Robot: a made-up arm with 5 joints.
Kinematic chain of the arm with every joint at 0, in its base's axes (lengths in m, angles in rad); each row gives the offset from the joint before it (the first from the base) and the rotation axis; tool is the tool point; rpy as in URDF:
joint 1: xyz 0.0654 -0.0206 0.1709 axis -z
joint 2: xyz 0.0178 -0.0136 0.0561 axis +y
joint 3: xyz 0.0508 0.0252 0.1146 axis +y
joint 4: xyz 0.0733 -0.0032 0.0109 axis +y
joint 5: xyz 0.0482 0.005 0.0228 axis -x
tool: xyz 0 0.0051 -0.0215 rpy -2.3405 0.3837 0.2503
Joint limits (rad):
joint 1: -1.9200..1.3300
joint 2: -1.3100..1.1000
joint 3: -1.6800..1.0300
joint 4: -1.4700..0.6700
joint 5: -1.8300..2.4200
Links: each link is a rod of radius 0.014 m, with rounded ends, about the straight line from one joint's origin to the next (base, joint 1, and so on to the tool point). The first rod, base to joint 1, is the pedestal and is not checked.
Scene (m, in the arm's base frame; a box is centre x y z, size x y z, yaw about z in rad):
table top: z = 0
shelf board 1: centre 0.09 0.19 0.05 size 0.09 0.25 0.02 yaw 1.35
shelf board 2: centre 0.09 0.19 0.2 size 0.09 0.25 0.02 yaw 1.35
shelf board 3: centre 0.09 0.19 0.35 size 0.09 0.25 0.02 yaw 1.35
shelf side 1: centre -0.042 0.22 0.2 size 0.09 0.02 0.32 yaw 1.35
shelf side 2: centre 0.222 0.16 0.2 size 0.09 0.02 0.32 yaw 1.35
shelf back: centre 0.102 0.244 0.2 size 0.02 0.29 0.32 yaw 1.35
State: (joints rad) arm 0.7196 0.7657 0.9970 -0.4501 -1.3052
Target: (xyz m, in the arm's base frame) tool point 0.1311 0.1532 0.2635
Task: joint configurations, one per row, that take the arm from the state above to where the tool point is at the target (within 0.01 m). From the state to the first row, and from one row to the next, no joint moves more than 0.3 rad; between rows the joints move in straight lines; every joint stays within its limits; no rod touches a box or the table.
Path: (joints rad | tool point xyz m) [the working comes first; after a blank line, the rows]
Joints at the target: -1.0172 0.1787 0.9480 -0.5818 -1.3243
Straight joint move there: touches shelf side 2.

1: 0.4571 0.5909 1.0025 -0.2643 -1.2124 | 0.2282 -0.0613 0.1783
2: 0.1946 0.4161 1.0080 -0.0786 -1.1196 | 0.2295 -0.0173 0.1974
3: -0.0680 0.2413 1.0135 0.1072 -1.0267 | 0.2160 0.0242 0.2160
4: -0.3305 0.0666 1.0190 0.2930 -0.9339 | 0.1897 0.0577 0.2336
5: -0.5930 -0.1082 1.0245 0.4787 -0.8411 | 0.1546 0.0791 0.2496
6: -0.8555 -0.2830 1.0300 0.6645 -0.7483 | 0.1161 0.0861 0.2635
7: -0.8879 -0.1907 1.0136 0.4152 -0.8635 | 0.1228 0.1023 0.2614
8: -0.9202 -0.0983 0.9972 0.1660 -0.9787 | 0.1278 0.1176 0.2606
9: -0.9525 -0.0060 0.9808 -0.0833 -1.0939 | 0.1309 0.1316 0.2608
10: -0.9848 0.0864 0.9644 -0.3326 -1.2091 | 0.1320 0.1436 0.2619
11: -1.0172 0.1787 0.9480 -0.5818 -1.3243 | 0.1311 0.1532 0.2635

